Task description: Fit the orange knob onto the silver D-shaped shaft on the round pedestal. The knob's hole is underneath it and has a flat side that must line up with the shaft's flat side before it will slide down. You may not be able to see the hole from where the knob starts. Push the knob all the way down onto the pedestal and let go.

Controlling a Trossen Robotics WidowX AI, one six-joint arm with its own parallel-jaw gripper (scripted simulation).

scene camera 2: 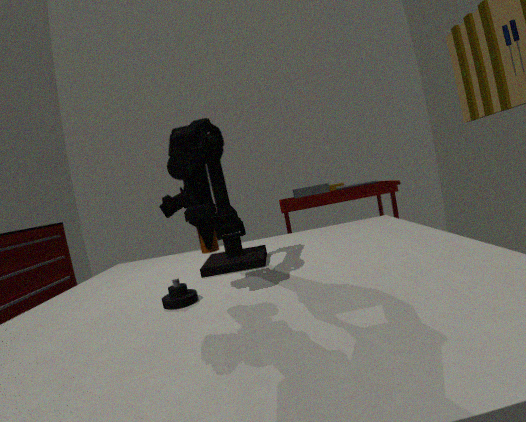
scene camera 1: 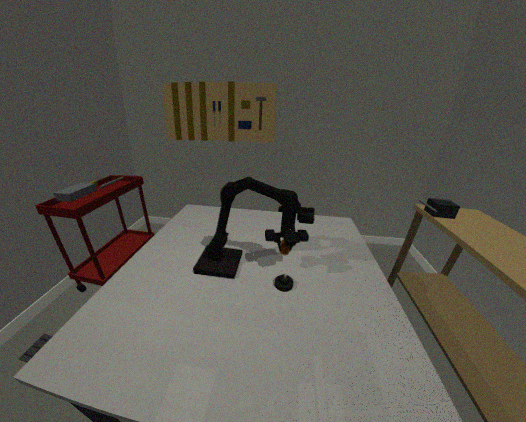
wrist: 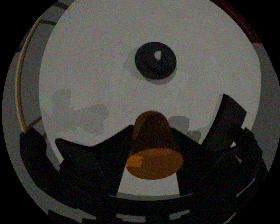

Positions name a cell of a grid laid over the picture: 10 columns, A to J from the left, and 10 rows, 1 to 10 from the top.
Observation:
The gripper (scene camera 2: D6) carries an orange knob. Also in view: a round black pedestal (scene camera 2: D8).
The gripper also shows in the wrist view (wrist: F6). The round black pedestal is seen too in the wrist view (wrist: F3).

